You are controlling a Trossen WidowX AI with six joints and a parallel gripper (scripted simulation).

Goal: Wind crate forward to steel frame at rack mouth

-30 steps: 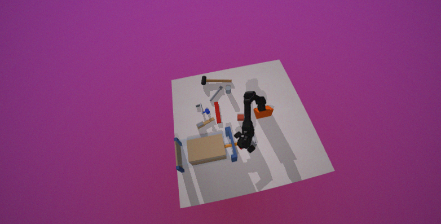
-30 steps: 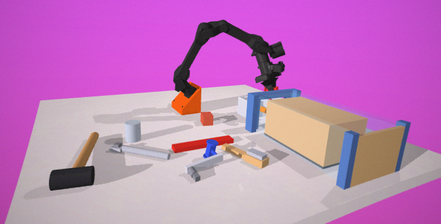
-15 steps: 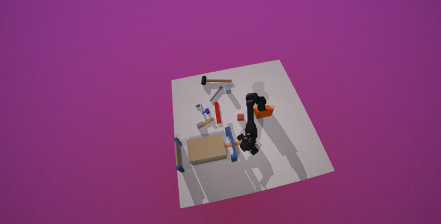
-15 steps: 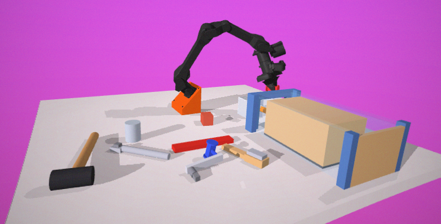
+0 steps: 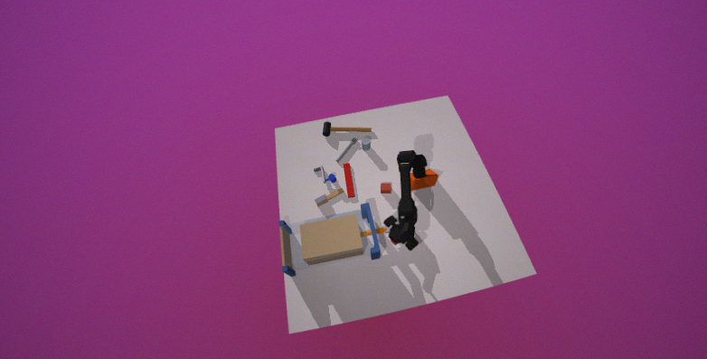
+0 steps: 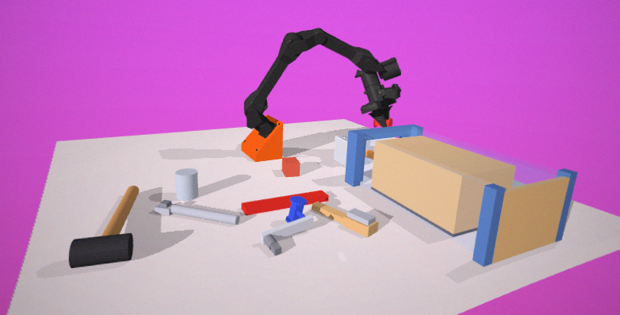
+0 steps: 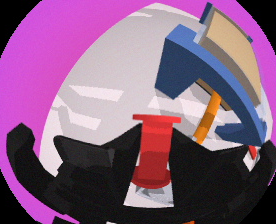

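Now: gripper tip 40 mm past the red-knobbed crank, 40 mm to the left of it and 30 mm above it. From my gripper tip the other things lie so: rack (330 mm ahead, 100 mm to the right, 60 mm below); red knob (20 mm behind, 10 mm to the right); grey winch (90 mm behind, 100 mm to the right, 100 mm below).
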